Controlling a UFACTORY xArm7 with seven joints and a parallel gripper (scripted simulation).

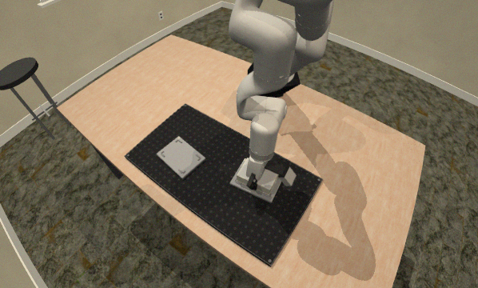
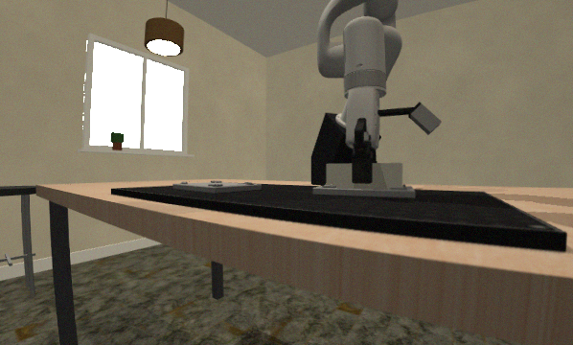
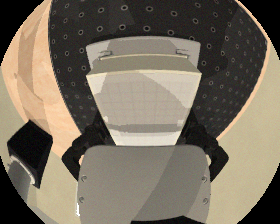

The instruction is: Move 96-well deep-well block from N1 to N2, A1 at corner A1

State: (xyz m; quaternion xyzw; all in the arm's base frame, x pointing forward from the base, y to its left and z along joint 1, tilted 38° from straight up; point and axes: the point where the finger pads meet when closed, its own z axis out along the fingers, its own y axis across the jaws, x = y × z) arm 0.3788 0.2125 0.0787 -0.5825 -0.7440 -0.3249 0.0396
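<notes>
My gripper is now right at the deep-well block. Also, from my hand: nest N1: 2 cm below; then nest N2: 15 cm ahead, 27 cm to the right, 2 cm below.
</notes>
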